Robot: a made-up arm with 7 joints. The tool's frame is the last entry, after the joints. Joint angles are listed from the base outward.
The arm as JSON. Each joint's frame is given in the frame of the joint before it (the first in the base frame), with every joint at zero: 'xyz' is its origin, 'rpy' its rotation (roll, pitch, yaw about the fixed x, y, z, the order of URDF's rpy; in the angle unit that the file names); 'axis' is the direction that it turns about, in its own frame. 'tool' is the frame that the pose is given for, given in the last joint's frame.
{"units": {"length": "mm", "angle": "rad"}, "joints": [
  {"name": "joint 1", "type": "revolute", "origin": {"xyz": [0.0, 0.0, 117.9], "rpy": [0.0, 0.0, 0.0]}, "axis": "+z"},
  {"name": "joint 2", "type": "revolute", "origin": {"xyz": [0.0, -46.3, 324.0], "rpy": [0.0, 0.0, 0.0]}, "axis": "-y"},
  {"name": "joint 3", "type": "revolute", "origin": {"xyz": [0.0, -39.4, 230.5], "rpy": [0.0, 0.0, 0.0]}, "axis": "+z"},
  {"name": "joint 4", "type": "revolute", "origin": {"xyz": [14.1, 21.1, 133.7], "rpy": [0.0, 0.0, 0.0]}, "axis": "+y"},
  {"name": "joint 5", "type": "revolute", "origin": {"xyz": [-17.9, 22.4, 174.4], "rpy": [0.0, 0.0, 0.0]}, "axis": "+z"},
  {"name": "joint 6", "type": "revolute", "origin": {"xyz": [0.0, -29.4, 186.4], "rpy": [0.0, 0.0, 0.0]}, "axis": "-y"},
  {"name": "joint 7", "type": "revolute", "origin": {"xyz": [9.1, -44.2, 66.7], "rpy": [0.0, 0.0, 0.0]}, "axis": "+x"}
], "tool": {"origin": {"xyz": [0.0, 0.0, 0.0], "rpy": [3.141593, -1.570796, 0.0]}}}
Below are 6 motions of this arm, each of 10 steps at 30 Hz.
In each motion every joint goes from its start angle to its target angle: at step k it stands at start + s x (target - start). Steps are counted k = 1, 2, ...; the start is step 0. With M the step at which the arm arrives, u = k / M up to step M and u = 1 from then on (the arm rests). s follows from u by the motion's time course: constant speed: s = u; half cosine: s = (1 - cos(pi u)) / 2; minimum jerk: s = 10 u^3 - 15 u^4 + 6 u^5.
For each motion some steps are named. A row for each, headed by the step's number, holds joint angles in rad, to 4 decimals.
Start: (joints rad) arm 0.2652 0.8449 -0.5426 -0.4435 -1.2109 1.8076 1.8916
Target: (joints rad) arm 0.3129 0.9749 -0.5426 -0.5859 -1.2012 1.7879 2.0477
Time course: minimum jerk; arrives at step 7
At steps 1, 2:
1: 0.2663 0.8479 -0.5426 -0.4468 -1.2107 1.8071 1.8952
2: 0.2721 0.8637 -0.5426 -0.4641 -1.2095 1.8047 1.9142

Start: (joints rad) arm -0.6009 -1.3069 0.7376 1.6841 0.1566 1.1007 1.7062
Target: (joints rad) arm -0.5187 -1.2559 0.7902 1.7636 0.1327 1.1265 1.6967
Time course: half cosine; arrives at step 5
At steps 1, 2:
1: -0.5931 -1.3020 0.7426 1.6917 0.1543 1.1032 1.7053
2: -0.5725 -1.2893 0.7558 1.7116 0.1483 1.1096 1.7029

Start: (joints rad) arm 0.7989 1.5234 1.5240 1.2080 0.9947 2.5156 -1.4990
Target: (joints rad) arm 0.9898 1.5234 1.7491 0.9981 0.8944 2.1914 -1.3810
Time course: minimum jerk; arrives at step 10
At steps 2, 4, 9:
2: 0.8100 1.5234 1.5370 1.1958 0.9889 2.4968 -1.4922
4: 0.8595 1.5234 1.5955 1.1414 0.9629 2.4127 -1.4615
9: 0.9882 1.5234 1.7472 0.9999 0.8953 2.1942 -1.3820

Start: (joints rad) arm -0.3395 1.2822 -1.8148 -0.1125 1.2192 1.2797 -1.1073
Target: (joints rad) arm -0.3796 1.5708 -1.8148 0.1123 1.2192 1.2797 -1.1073
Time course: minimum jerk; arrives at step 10
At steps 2, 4, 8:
2: -0.3418 1.2989 -1.8148 -0.0995 1.2192 1.2797 -1.1073
4: -0.3522 1.3738 -1.8148 -0.0411 1.2192 1.2797 -1.1073
8: -0.3773 1.5541 -1.8148 0.0993 1.2192 1.2797 -1.1073

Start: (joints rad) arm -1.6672 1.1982 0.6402 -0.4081 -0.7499 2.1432 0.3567
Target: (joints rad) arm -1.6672 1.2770 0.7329 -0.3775 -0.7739 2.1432 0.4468
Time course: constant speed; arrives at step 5
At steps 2, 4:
2: -1.6672 1.2297 0.6773 -0.3959 -0.7595 2.1432 0.3927
4: -1.6672 1.2612 0.7144 -0.3836 -0.7691 2.1432 0.4288

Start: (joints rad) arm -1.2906 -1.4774 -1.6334 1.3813 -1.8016 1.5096 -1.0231
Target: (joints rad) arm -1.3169 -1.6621 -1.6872 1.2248 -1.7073 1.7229 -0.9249
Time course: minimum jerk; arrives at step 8
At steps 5, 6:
5: -1.3097 -1.6113 -1.6724 1.2679 -1.7333 1.6642 -0.9519
6: -1.3142 -1.6430 -1.6816 1.2410 -1.7171 1.7008 -0.9351

